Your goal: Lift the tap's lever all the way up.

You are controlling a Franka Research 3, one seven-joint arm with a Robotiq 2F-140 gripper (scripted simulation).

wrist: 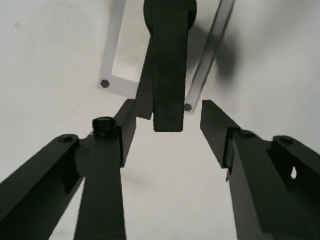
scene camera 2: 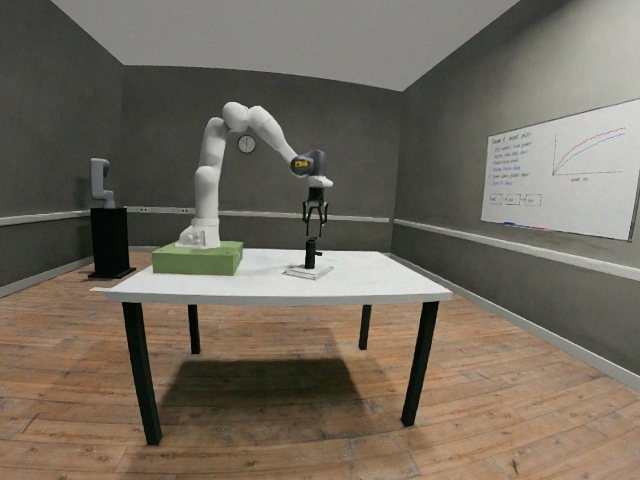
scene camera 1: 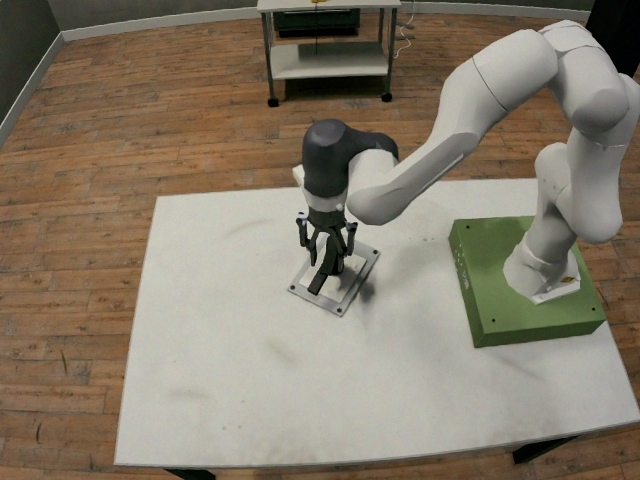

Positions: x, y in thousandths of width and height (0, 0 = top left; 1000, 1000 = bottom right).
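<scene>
There is my gripper (scene camera 1: 512, 551), and I can find it again in the wrist view, my gripper being visible there too (wrist: 527, 473). I also see a tap lever (wrist: 533, 135).
</scene>
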